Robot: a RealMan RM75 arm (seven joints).
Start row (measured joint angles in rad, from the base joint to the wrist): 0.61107 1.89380 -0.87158 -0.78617 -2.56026 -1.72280 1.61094
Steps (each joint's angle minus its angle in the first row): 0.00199 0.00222 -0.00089 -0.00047 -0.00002 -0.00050 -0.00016; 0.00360 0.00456 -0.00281 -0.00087 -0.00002 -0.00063 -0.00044; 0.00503 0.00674 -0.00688 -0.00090 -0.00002 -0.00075 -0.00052; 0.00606 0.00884 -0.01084 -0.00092 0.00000 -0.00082 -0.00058; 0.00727 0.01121 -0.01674 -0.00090 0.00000 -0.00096 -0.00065; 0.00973 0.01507 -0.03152 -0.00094 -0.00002 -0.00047 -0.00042; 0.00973 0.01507 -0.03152 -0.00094 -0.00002 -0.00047 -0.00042; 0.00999 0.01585 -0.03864 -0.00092 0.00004 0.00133 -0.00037; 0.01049 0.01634 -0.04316 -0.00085 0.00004 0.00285 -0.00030; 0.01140 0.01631 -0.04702 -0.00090 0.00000 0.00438 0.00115; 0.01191 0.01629 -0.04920 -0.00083 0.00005 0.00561 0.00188; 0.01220 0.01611 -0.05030 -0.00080 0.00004 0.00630 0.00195; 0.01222 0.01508 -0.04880 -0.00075 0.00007 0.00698 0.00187; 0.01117 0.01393 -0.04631 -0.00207 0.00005 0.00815 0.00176; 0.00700 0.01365 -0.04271 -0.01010 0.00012 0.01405 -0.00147; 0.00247 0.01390 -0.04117 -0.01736 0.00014 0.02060 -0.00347; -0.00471 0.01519 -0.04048 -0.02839 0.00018 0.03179 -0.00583; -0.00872 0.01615 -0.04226 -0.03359 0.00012 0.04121 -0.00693; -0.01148 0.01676 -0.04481 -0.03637 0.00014 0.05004 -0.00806; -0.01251 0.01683 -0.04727 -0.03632 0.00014 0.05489 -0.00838; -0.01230 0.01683 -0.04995 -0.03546 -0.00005 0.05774 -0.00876; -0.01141 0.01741 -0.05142 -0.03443 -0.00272 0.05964 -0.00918; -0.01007 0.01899 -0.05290 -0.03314 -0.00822 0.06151 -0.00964
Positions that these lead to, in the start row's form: 0.61306 1.89602 -0.87247 -0.78664 -2.56028 -1.72330 1.61078; 0.61467 1.89836 -0.87439 -0.78704 -2.56028 -1.72343 1.61050; 0.61610 1.90054 -0.87846 -0.78707 -2.56028 -1.72355 1.61042; 0.61713 1.90264 -0.88242 -0.78709 -2.56026 -1.72362 1.61036; 0.61834 1.90501 -0.88832 -0.78707 -2.56026 -1.72376 1.61029; 0.62080 1.90887 -0.90310 -0.78711 -2.56028 -1.72327 1.61052; 0.62080 1.90887 -0.90310 -0.78711 -2.56028 -1.72327 1.61052; 0.62106 1.90965 -0.91022 -0.78709 -2.56022 -1.72147 1.61057; 0.62156 1.91014 -0.91474 -0.78702 -2.56022 -1.71995 1.61064; 0.62247 1.91011 -0.91860 -0.78707 -2.56026 -1.71842 1.61209; 0.62298 1.91009 -0.92078 -0.78700 -2.56021 -1.71719 1.61282; 0.62327 1.90991 -0.92188 -0.78697 -2.56022 -1.71650 1.61289; 0.62329 1.90888 -0.92038 -0.78692 -2.56019 -1.71582 1.61281; 0.62224 1.90773 -0.91789 -0.78824 -2.56021 -1.71465 1.61270; 0.61807 1.90745 -0.91429 -0.79627 -2.56014 -1.70875 1.60947; 0.61354 1.90770 -0.91275 -0.80353 -2.56012 -1.70220 1.60747; 0.60636 1.90899 -0.91206 -0.81456 -2.56008 -1.69101 1.60511; 0.60235 1.90995 -0.91384 -0.81976 -2.56014 -1.68159 1.60401; 0.59959 1.91056 -0.91639 -0.82254 -2.56012 -1.67276 1.60288; 0.59856 1.91063 -0.91885 -0.82249 -2.56012 -1.66791 1.60256; 0.59877 1.91063 -0.92153 -0.82163 -2.56031 -1.66506 1.60218; 0.59966 1.91121 -0.92300 -0.82060 -2.56298 -1.66316 1.60176; 0.60100 1.91279 -0.92448 -0.81931 -2.56848 -1.66129 1.60130
